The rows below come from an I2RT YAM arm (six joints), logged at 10 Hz.
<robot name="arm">
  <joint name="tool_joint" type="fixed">
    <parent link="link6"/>
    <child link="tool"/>
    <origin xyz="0 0 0" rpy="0 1.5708 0"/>
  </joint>
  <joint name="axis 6" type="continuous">
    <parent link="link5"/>
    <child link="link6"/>
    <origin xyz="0.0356 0 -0.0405" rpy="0 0 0"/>
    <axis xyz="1 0 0"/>
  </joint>
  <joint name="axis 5" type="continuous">
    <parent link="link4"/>
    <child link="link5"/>
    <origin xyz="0.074 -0.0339 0.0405" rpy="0 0 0"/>
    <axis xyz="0 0 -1"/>
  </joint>
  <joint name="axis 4" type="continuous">
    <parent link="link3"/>
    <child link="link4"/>
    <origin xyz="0.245 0.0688 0.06" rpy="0 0 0"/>
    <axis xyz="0 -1 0"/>
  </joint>
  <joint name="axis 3" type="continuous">
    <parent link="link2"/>
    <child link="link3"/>
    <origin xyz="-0.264 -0.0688 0" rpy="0 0 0"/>
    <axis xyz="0 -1 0"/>
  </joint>
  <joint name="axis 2" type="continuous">
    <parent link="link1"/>
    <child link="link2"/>
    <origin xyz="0.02 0.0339 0.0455" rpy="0 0 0"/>
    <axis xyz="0 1 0"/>
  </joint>
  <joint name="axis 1" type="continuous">
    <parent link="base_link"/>
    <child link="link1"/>
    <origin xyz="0 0 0.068" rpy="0 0 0"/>
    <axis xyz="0 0 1"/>
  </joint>
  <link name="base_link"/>
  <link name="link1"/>
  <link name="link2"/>
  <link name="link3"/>
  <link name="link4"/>
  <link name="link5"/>
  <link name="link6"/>
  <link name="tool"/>
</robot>
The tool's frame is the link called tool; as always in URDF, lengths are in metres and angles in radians. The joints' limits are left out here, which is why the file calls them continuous.
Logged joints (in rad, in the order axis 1, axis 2, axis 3, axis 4, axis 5, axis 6), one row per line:
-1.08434 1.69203 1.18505 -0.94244 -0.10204 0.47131
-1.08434 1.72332 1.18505 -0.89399 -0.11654 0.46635
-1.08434 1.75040 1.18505 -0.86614 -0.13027 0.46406
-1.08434 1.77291 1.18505 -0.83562 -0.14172 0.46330
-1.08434 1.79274 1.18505 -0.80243 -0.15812 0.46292
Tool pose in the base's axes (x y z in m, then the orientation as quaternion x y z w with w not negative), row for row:
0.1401 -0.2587 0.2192 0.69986 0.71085 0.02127 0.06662
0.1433 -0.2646 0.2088 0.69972 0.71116 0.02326 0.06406
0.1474 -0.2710 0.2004 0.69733 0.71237 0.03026 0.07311
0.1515 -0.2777 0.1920 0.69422 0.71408 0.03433 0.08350
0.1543 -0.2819 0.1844 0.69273 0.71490 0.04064 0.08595
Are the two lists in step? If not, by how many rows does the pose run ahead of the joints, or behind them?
The pose runs 2 rows behind the joints: the pose in row i belongs to the joints in row i - 2.
